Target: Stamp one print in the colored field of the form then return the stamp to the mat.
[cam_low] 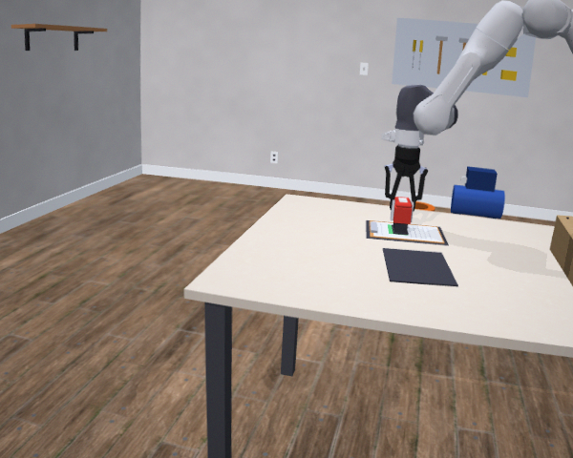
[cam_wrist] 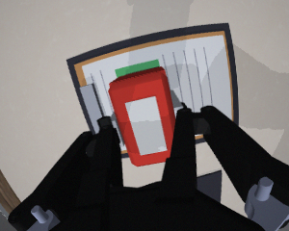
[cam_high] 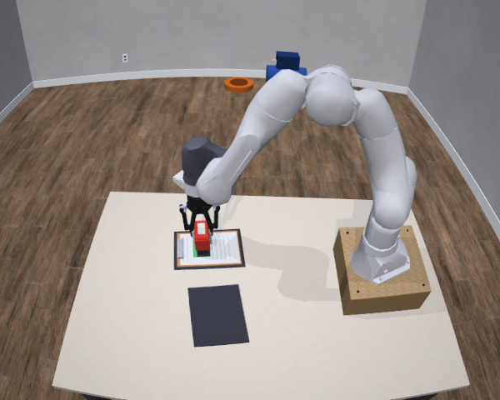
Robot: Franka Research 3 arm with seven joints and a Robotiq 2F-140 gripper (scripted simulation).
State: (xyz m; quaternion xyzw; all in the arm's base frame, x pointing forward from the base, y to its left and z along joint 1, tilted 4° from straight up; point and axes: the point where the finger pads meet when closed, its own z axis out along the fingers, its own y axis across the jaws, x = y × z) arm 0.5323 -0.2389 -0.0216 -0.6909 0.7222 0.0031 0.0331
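Right now my hand is 1 cm past the form and 6 cm above it. Also, from my hand: stamp: 2 cm below; then mat: 2 cm behind, 29 cm to the left, 7 cm below.
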